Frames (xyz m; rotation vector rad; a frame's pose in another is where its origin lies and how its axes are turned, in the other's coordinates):
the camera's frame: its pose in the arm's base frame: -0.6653 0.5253 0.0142 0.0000 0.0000 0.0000
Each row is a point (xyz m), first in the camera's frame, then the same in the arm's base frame.
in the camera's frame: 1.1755 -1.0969 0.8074
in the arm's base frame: 0.5102 -0.5716 0.8216
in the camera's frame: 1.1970 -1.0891 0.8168
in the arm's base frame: 0.5317 -0.5638 0.8310
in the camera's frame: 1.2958 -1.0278 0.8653
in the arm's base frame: 0.6305 -0.5025 0.8795
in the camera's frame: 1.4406 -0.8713 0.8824
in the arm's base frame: 0.7753 -0.3460 0.8966
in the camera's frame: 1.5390 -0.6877 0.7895
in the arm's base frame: 0.8737 -0.1624 0.8037
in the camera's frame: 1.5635 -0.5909 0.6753
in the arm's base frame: 0.8982 -0.0656 0.6895
